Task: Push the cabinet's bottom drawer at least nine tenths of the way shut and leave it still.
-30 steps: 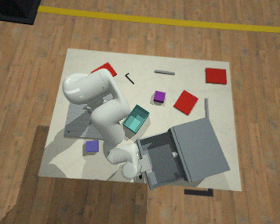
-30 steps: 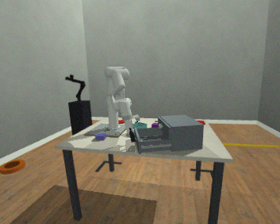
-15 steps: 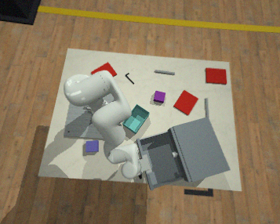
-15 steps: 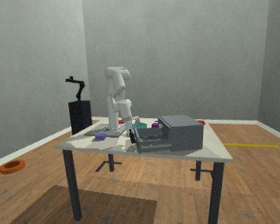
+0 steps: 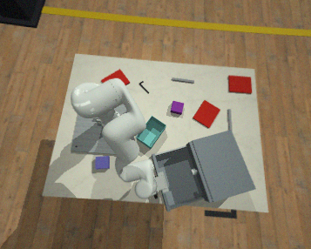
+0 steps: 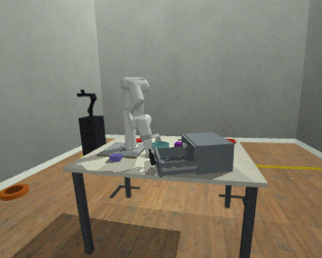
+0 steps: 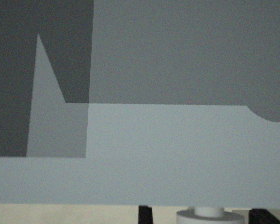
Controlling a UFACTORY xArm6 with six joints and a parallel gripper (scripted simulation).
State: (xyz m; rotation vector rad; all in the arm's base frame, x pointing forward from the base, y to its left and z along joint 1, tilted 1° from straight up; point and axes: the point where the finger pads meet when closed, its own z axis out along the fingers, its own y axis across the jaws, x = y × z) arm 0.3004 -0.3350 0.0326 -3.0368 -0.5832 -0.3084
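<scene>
Right now the bottom drawer is 13 cm ahead of my hand, 5 cm to the left of it and 2 cm below it. From my hand the other things lie so: blue-violet cube 31 cm behind, 8 cm to the left, 3 cm below; grey cabinet 23 cm ahead, 9 cm to the left, 3 cm above; teal bin 5 cm behind, 28 cm to the left, 3 cm below.
</scene>
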